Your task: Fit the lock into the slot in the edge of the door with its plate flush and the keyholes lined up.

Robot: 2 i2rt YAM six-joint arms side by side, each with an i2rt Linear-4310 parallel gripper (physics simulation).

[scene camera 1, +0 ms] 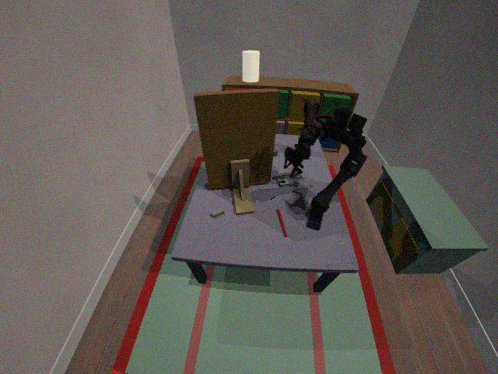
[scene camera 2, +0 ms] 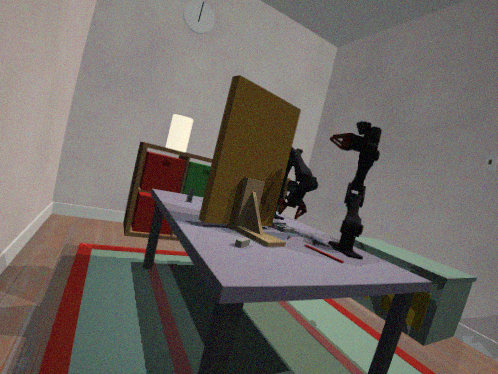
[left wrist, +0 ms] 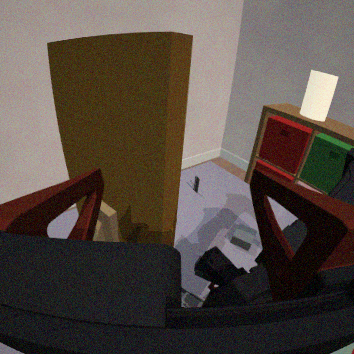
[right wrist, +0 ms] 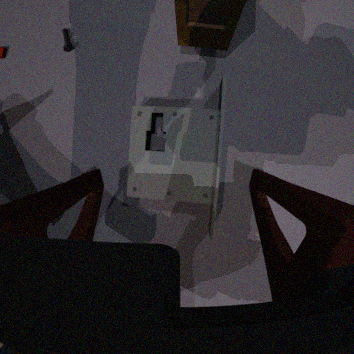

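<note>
The brown door stands upright in its wooden stand. Its narrow edge shows in the left wrist view; I cannot make out the slot. The grey lock lies on the table beside the door; its body is flat, its keyhole shows, and its plate stands edge-on along one side. My right gripper is open close above the lock, with nothing held. My left gripper is open and empty, high above the table.
A red stick and a small grey block lie on the table. A small dark upright piece stands beyond the door. A shelf unit and a green cabinet stand off the table.
</note>
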